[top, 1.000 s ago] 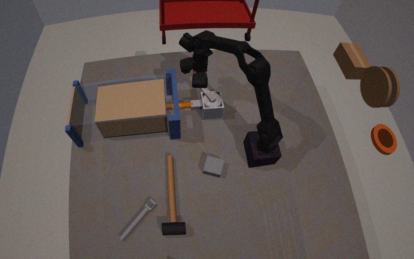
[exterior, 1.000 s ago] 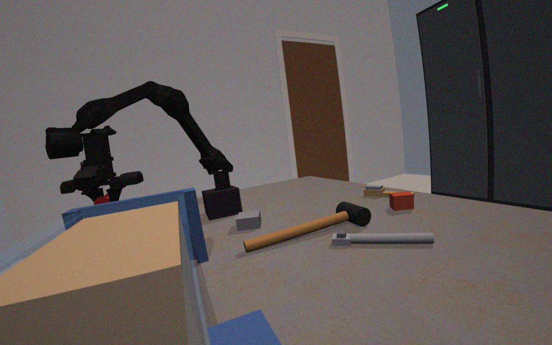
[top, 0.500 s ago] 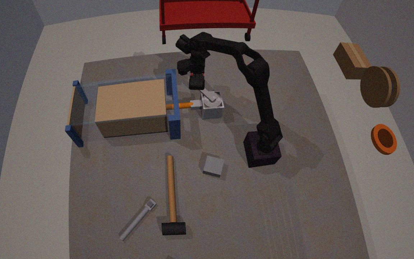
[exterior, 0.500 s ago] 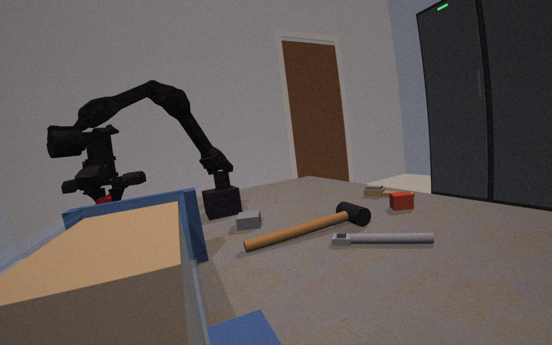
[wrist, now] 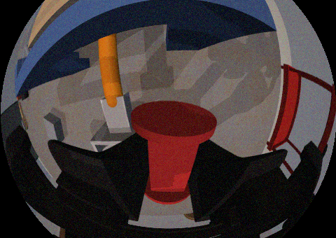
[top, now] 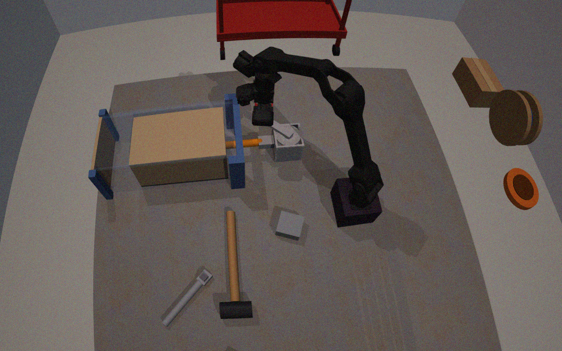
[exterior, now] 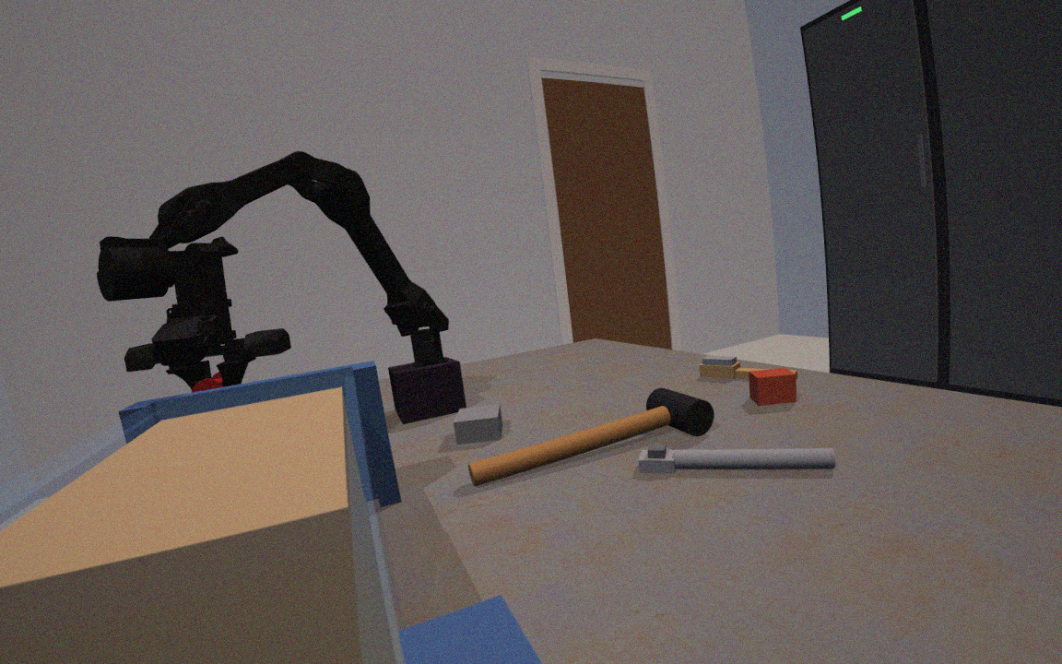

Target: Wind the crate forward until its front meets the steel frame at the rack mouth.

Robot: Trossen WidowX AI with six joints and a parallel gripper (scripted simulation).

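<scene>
The winch handle lies 3 cm behind my gripper tip, 2 cm to the left of it and 1 cm below it. The rest, counted from my gripper tip: grey winch: 9 cm behind, 5 cm to the left, 8 cm below; red knob: 2 cm above; blue steel frame: 8 cm ahead, 7 cm to the left, 1 cm below.
</scene>
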